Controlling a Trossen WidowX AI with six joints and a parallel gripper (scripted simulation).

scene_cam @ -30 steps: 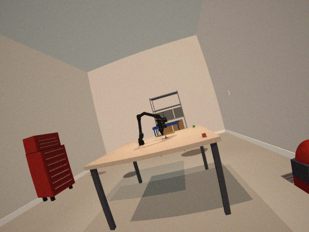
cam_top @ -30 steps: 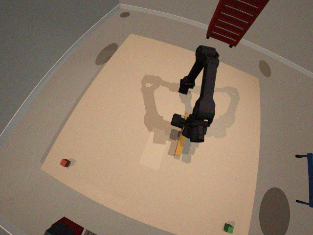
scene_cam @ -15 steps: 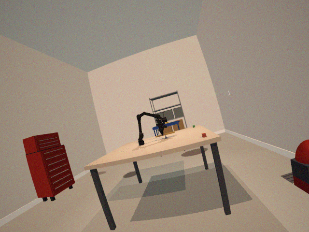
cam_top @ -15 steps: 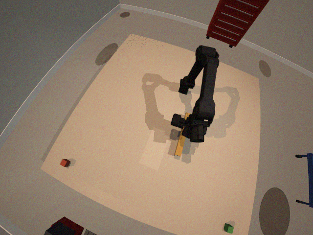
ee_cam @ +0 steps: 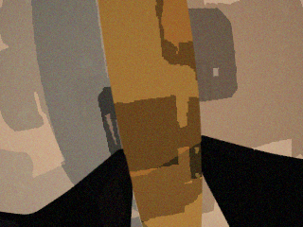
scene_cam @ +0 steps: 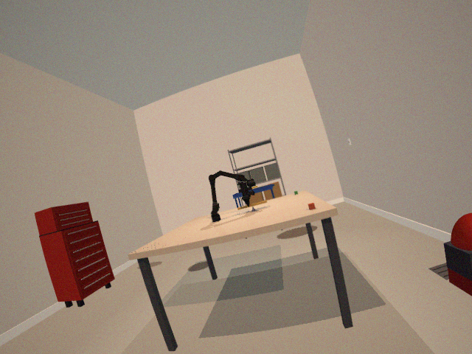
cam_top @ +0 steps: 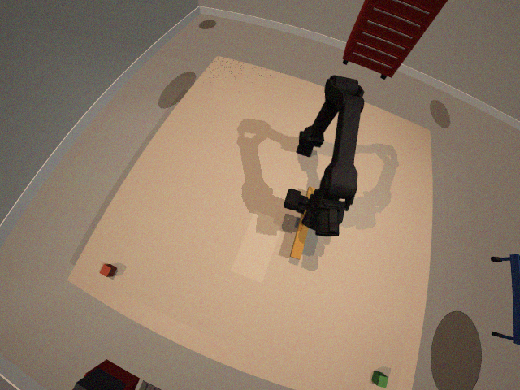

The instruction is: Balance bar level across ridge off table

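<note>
The long yellow bar lies 3 cm ahead of my gripper tip. The rest, counted from my gripper tip: red cube: 45 cm ahead, 57 cm to the right, 3 cm below; then green cube: 45 cm ahead, 43 cm to the left, 3 cm below.
</note>
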